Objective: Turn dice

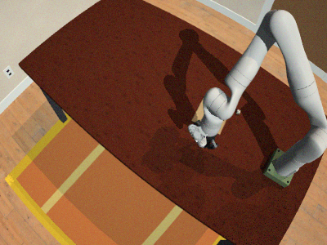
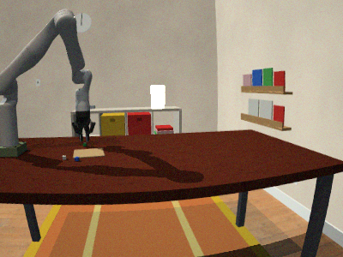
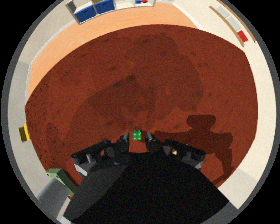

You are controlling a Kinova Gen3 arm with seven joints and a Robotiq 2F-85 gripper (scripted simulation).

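My hand is 30 mm above the green die. Round my hand: white die: 30 mm behind, 240 mm to the right, 30 mm below; tan mat: 50 mm ahead, 140 mm to the right, 40 mm below; blue die: 30 mm ahead, 260 mm to the right, 30 mm below.
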